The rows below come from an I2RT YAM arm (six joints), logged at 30 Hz.
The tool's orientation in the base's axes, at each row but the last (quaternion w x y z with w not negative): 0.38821, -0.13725, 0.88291, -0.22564; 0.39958, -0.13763, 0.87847, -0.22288; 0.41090, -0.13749, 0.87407, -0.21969; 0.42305, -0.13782, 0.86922, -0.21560; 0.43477, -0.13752, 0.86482, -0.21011; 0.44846, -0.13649, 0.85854, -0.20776
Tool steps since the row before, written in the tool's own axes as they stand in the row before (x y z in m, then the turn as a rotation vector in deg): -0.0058, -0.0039, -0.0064, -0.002, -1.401, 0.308; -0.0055, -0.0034, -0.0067, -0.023, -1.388, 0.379; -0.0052, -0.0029, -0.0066, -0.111, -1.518, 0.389; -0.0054, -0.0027, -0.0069, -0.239, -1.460, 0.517; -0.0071, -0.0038, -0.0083, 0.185, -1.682, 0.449; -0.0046, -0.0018, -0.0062, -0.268, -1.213, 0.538
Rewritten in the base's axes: -0.0007, 0.0009, 0.0094, 0.326, -1.295, 0.525; -0.0014, 0.0013, 0.0091, 0.393, -1.295, 0.491; -0.0017, 0.0015, 0.0086, 0.463, -1.373, 0.607; -0.0021, 0.0017, 0.0088, 0.639, -1.301, 0.595; -0.0024, 0.0017, 0.0112, 0.348, -1.657, 0.444; -0.0025, 0.0018, 0.0073, 0.653, -1.076, 0.497
